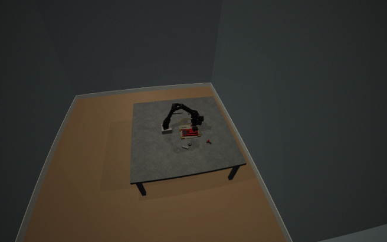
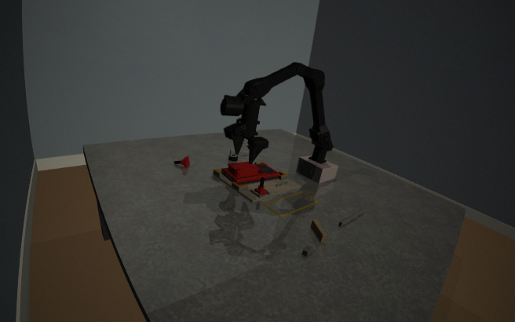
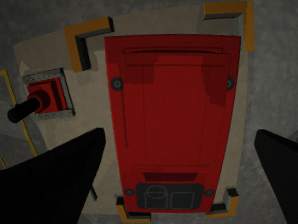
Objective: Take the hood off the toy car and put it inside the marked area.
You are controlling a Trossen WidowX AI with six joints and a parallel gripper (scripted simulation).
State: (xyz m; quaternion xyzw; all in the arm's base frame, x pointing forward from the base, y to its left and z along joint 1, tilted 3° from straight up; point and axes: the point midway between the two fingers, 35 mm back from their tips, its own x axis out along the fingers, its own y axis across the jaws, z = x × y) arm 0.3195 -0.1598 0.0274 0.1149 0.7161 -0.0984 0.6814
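The hood is 40 mm below my gripper tip. From my gripper tip the other things lie so: tan block (370 mm to the left, 100 mm ahead, 70 mm below); then thin dark rod (420 mm to the left, 70 mm below, 60 mm behind).
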